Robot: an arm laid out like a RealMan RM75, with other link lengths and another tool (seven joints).
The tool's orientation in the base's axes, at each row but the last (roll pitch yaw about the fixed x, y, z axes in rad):
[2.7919, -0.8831, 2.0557]
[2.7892, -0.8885, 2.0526]
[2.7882, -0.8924, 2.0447]
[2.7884, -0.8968, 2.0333]
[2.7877, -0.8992, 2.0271]
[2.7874, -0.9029, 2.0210]
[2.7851, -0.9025, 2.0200]
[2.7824, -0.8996, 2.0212]
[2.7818, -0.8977, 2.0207]
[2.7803, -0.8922, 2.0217]
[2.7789, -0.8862, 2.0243]
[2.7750, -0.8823, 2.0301]
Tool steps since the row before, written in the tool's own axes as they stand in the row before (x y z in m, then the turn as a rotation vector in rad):
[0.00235, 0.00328, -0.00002, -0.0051, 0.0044, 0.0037]
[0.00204, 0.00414, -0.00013, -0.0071, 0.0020, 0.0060]
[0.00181, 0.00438, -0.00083, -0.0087, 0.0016, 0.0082]
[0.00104, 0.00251, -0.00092, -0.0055, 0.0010, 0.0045]
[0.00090, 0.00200, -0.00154, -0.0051, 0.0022, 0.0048]
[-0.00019, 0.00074, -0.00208, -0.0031, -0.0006, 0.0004]
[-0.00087, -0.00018, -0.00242, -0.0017, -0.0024, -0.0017]
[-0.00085, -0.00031, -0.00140, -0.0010, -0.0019, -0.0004]
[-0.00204, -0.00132, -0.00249, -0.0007, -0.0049, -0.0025]
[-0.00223, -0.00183, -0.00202, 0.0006, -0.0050, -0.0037]
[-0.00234, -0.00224, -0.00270, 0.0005, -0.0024, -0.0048]
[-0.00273, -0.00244, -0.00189, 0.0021, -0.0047, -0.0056]
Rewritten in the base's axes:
[0.00244, 0.00197, 0.00254, 0.0056, 0.0010, -0.0052]
[0.00337, 0.00185, 0.00256, 0.0038, 0.0013, -0.0086]
[0.00370, 0.00117, 0.00285, 0.0038, 0.0021, -0.0113]
[0.00214, 0.00028, 0.00189, 0.0024, 0.0008, -0.0067]
[0.00170, -0.00041, 0.00203, 0.0035, 0.0014, -0.0063]
[0.00078, -0.00168, 0.00122, 0.0003, -0.0015, -0.0028]
[0.00007, -0.00248, 0.00068, -0.0018, -0.0027, -0.0009]
[-0.00006, -0.00166, 0.00008, -0.0016, -0.0012, -0.0010]
[-0.00071, -0.00338, -0.00043, -0.0045, -0.0032, -0.0002]
[-0.00115, -0.00319, -0.00096, -0.0050, -0.0035, 0.0015]
[-0.00151, -0.00387, -0.00072, -0.0025, -0.0040, 0.0027]
[-0.00158, -0.00348, -0.00154, -0.0051, -0.0041, 0.0039]

